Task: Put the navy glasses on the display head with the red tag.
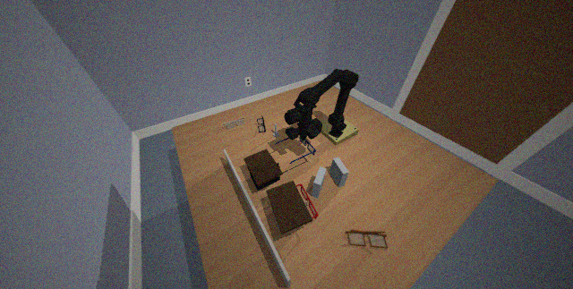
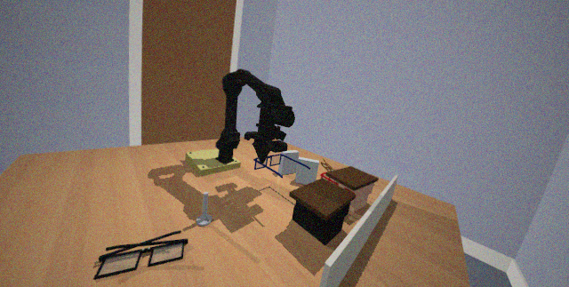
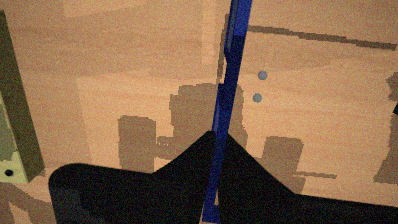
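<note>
My gripper tip is 230 mm short of the dark head, 60 mm above it and 20 mm to the left of it. The rest, counted from my gripper tip: grey post: 220 mm to the right, 90 mm below; then long white panel: 390 mm ahead, 60 mm to the left, 60 mm below; then pale head: 270 mm ahead, 200 mm to the left, 60 mm below.
</note>
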